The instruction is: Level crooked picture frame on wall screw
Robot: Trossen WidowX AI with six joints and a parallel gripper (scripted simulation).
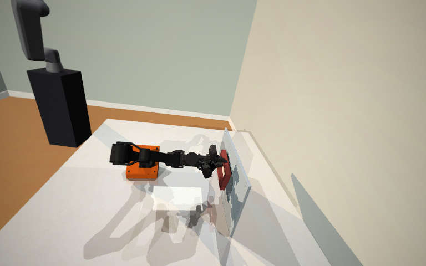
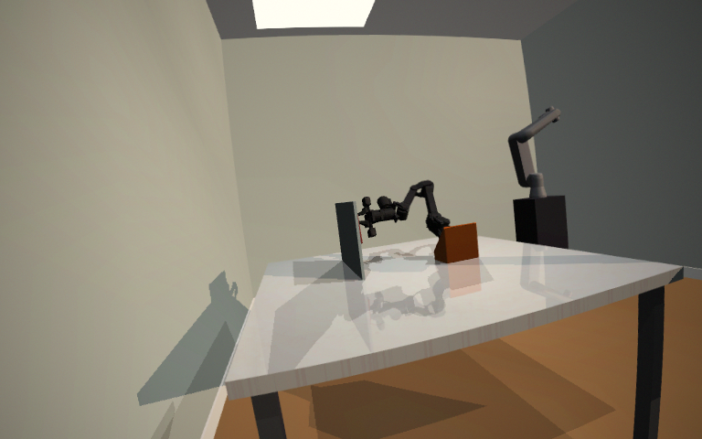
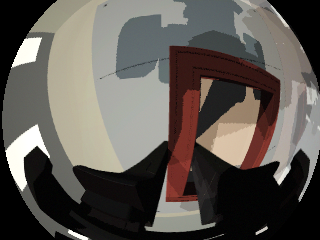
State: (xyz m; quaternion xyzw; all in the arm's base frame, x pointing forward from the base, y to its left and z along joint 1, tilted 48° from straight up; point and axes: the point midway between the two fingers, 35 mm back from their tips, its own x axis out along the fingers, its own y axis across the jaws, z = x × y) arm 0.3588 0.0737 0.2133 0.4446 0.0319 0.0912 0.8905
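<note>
The red picture frame lies 1 cm to the left of my gripper tip and 5 cm below it. From my gripper tip the other things lie so: grey wall panel: 2 cm ahead, 7 cm below.
</note>
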